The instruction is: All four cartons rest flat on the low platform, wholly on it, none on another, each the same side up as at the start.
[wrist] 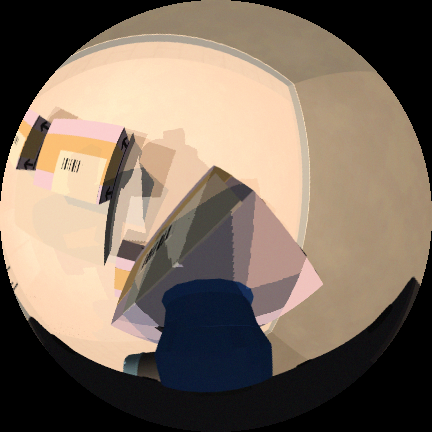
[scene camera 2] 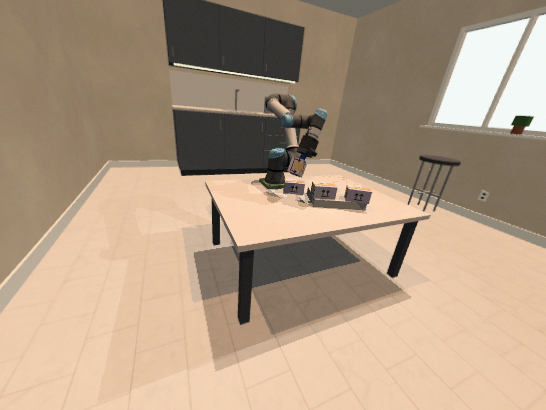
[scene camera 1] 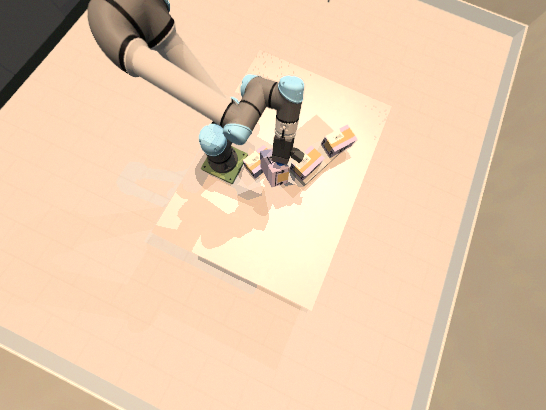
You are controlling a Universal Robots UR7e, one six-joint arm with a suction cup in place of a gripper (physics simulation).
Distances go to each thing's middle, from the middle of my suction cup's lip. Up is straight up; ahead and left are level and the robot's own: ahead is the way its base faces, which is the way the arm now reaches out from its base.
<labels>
The low platform [scene camera 1: 313,132] is 120 mm ahead of my suction cup, 210 mm to the left of it and 230 mm below it.
</labels>
